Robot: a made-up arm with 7 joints. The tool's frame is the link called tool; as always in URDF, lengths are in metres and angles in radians. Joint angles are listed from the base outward. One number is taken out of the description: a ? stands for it. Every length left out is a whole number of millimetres.
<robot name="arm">
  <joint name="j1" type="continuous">
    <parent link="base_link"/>
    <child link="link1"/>
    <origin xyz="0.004 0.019 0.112" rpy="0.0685 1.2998 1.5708"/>
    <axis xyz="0 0 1"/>
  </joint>
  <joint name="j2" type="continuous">
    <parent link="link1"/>
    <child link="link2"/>
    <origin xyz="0.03 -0.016 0" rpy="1.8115 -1.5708 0"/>
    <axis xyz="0 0 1"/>
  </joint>
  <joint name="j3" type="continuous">
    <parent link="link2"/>
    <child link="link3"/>
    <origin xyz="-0.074 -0.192 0" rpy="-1.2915 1.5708 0"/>
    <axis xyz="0 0 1"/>
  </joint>
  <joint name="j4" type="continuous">
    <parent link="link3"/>
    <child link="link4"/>
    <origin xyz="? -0.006 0" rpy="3.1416 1.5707 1.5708"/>
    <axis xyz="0 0 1"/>
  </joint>
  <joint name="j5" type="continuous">
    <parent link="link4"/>
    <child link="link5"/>
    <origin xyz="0.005 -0.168 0" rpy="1.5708 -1.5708 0"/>
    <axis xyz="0 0 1"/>
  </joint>
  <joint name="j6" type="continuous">
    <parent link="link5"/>
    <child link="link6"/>
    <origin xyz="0.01 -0.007 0" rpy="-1.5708 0 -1.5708"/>
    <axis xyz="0 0 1"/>
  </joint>
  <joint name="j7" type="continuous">
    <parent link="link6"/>
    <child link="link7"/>
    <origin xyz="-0.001 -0.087 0" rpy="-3.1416 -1.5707 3.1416"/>
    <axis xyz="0 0 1"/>
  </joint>
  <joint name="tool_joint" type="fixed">
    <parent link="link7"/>
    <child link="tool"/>
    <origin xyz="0.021 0.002 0" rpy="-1.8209 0.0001 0.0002"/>
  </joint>
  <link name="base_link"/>
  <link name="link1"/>
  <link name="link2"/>
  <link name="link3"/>
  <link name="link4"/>
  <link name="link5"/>
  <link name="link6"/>
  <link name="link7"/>
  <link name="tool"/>
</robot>
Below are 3 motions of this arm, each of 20 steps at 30 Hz.
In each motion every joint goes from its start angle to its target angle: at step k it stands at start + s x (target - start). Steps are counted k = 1, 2, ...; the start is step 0. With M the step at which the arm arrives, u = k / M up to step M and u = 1 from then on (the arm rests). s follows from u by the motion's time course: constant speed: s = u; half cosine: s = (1 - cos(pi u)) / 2; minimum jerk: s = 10 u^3 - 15 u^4 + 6 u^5.
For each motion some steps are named. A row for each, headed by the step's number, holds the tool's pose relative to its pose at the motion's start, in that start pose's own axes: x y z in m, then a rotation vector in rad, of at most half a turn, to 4 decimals.
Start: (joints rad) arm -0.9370 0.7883 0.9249 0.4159 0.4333 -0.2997 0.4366
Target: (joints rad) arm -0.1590 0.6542 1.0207 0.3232 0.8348 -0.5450 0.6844
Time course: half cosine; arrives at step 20
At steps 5, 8, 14, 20:
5: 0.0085 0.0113 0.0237 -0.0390 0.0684 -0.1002
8: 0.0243 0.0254 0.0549 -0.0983 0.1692 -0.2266
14: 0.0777 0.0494 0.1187 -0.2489 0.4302 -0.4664
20: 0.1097 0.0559 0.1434 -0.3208 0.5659 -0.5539

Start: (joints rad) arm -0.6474 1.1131 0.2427 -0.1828 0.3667 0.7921 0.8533
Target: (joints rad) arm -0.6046 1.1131 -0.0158 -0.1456 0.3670 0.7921 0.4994
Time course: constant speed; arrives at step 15
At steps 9, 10, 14, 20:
9: -0.0250 -0.0119 0.0319 -0.0905 0.3579 0.0288
10: -0.0276 -0.0131 0.0358 -0.0998 0.3979 0.0307
14: -0.0375 -0.0172 0.0521 -0.1360 0.5583 0.0357
20: -0.0399 -0.0182 0.0563 -0.1447 0.5984 0.0363

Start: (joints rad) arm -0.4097 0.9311 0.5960 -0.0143 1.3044 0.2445 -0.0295
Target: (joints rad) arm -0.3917 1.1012 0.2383 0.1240 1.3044 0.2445 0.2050
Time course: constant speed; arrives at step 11
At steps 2, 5, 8, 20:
2: -0.0057 -0.0132 -0.0046 -0.0616 -0.0129 -0.0383
5: -0.0156 -0.0322 -0.0090 -0.1548 -0.0306 -0.0957
8: -0.0272 -0.0498 -0.0105 -0.2488 -0.0462 -0.1529
20: -0.0403 -0.0655 -0.0094 -0.3438 -0.0593 -0.2096

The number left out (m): -0.034
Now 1 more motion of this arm.
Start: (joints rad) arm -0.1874 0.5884 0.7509 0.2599 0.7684 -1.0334 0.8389
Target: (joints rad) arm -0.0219 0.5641 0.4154 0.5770 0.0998 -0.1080 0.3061
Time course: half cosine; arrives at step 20
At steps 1, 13, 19, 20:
1: -0.0002 0.0003 0.0006 0.0075 0.0028 -0.0009
13: -0.0094 0.0193 0.1152 0.9725 0.4474 0.0182
19: -0.0019 0.0075 0.1722 1.3626 0.6337 0.0819
20: -0.0017 0.0071 0.1735 1.3717 0.6379 0.0836

